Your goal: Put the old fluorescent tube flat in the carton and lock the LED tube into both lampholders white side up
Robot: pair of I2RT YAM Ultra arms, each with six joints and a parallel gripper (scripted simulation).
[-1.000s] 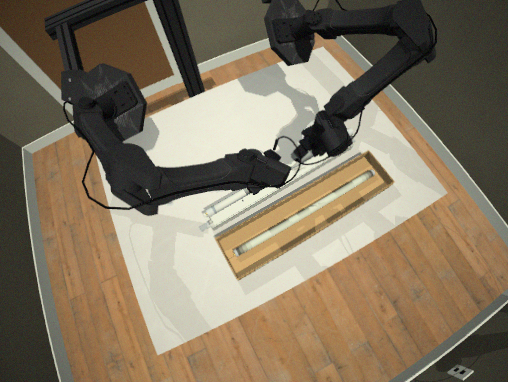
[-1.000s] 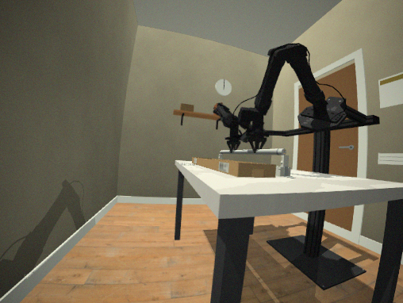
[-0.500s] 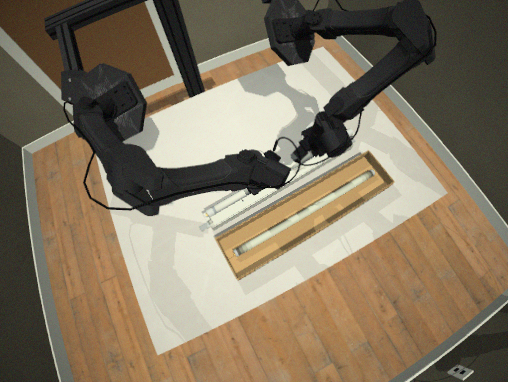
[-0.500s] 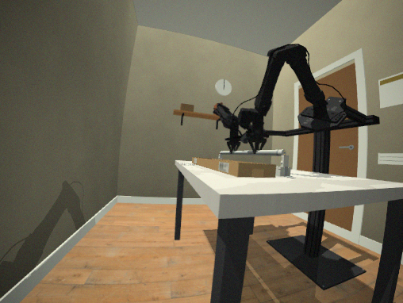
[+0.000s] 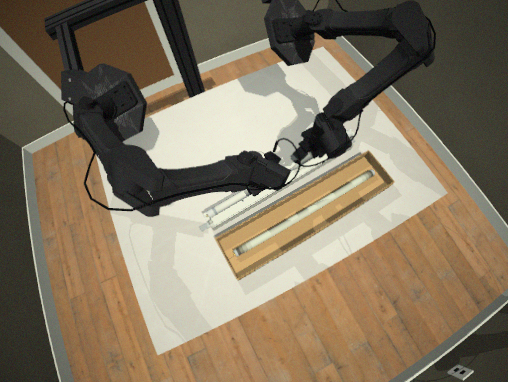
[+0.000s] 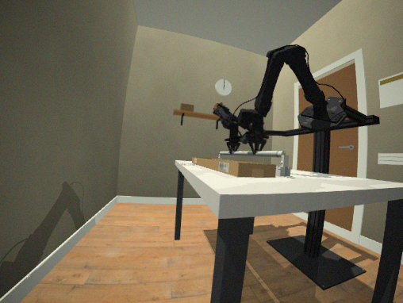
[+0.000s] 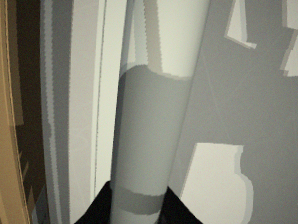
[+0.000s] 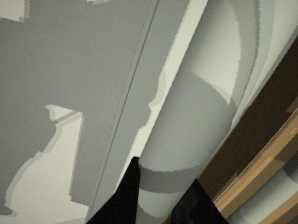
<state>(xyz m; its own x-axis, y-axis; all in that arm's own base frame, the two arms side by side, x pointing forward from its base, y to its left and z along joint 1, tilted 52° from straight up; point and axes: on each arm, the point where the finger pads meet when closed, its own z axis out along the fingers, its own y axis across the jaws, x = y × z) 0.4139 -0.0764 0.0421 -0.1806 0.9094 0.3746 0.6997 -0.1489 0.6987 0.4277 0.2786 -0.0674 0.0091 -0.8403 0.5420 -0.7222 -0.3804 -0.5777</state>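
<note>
Now: the LED tube 10 mm behind my right hand and 120 mm to the left of it. Round my right hand: brown carton: 140 mm ahead, 140 mm to the left, 70 mm below; old fluorescent tube: 140 mm ahead, 140 mm to the left, 70 mm below.
My left gripper is now 10 mm short of the LED tube and 120 mm to the left of it. From my left hand the other things lie so: brown carton 160 mm ahead, 100 mm to the right, 70 mm below; then old fluorescent tube 160 mm ahead, 100 mm to the right, 70 mm below.
</note>
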